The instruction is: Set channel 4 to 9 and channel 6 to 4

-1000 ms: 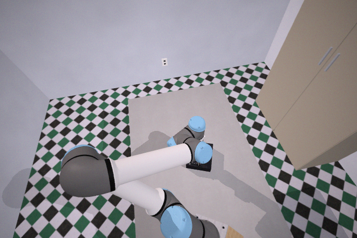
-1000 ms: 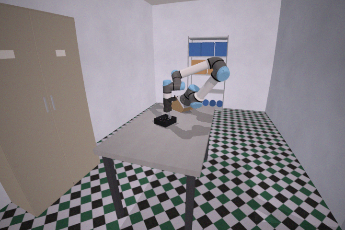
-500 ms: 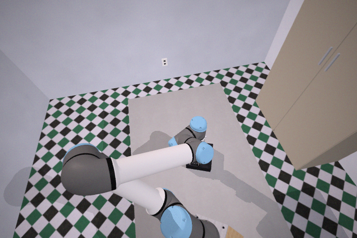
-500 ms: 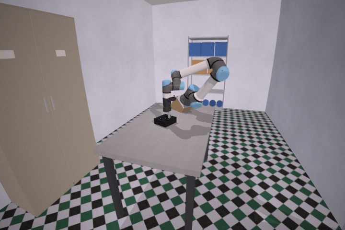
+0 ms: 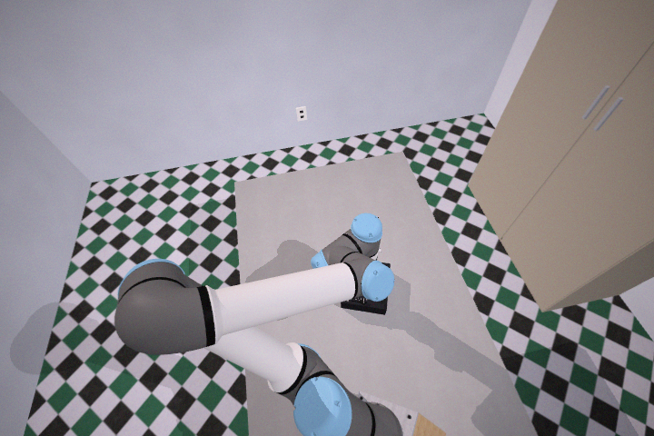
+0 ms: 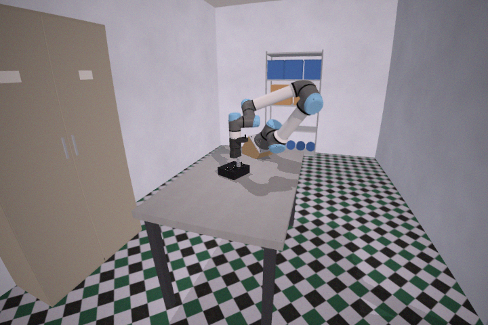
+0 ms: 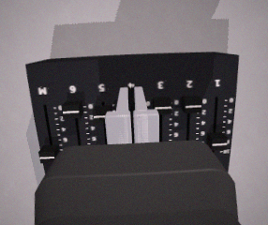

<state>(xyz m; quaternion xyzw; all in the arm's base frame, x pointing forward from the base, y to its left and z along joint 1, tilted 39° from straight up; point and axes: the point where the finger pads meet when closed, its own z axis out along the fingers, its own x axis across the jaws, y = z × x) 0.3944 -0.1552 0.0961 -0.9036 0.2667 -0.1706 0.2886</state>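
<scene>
Now: hand 2 cm past the channel 5 cap and 1 cm above it. Round my hand: channel 6 cap: 4 cm behind, 2 cm to the left, 1 cm below; channel 3 cap: 2 cm ahead, 1 cm to the right, 1 cm below; channel 2 cap: 4 cm ahead, 2 cm to the right, 1 cm below.
</scene>
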